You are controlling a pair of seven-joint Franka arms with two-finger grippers.
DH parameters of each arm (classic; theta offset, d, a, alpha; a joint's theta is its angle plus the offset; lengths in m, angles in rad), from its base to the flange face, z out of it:
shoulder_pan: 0 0.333 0 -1.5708
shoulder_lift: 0 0 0 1.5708
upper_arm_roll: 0 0.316 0.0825 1.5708
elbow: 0 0 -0.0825 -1.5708
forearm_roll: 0 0.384 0 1.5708
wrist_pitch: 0 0 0.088 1.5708
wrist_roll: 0 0.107 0 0
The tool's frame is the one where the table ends.
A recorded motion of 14 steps. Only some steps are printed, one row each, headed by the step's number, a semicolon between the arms.
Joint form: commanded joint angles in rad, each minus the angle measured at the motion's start. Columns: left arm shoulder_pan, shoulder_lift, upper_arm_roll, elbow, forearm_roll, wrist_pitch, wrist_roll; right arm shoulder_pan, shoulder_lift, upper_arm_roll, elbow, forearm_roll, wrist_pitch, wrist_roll.
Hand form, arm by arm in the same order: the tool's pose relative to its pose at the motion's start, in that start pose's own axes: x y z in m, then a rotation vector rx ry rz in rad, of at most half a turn. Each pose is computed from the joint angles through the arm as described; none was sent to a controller.
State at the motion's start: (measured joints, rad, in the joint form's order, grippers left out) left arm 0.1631 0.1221 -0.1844 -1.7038 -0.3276 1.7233 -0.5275; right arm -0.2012 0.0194 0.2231 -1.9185 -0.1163 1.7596 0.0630
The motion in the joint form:
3: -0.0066 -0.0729 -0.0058 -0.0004 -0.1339 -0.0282 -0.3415; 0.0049 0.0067 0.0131 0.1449 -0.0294 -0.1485 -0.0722
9: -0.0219 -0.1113 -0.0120 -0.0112 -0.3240 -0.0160 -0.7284; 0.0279 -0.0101 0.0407 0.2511 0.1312 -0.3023 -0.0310
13: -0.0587 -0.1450 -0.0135 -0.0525 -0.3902 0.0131 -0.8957; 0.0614 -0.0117 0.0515 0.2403 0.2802 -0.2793 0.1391
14: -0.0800 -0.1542 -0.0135 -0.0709 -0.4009 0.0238 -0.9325; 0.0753 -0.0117 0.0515 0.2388 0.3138 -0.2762 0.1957
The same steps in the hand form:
3: -0.0369 0.0181 -0.0322 -0.1156 -0.0531 -0.3208; -0.0037 0.0015 -0.0537 -0.0329 -0.0081 -0.0754
9: -0.0653 0.0417 -0.0465 -0.2397 -0.2054 -0.6929; -0.0262 -0.0370 -0.1018 0.1122 -0.0434 -0.0798
13: -0.0885 0.0565 -0.0406 -0.2571 -0.2741 -0.8394; -0.0300 -0.0776 -0.1049 0.2480 -0.0617 0.0353
14: -0.0977 0.0626 -0.0336 -0.2488 -0.2896 -0.8652; -0.0317 -0.0887 -0.1061 0.2765 -0.0741 0.0756

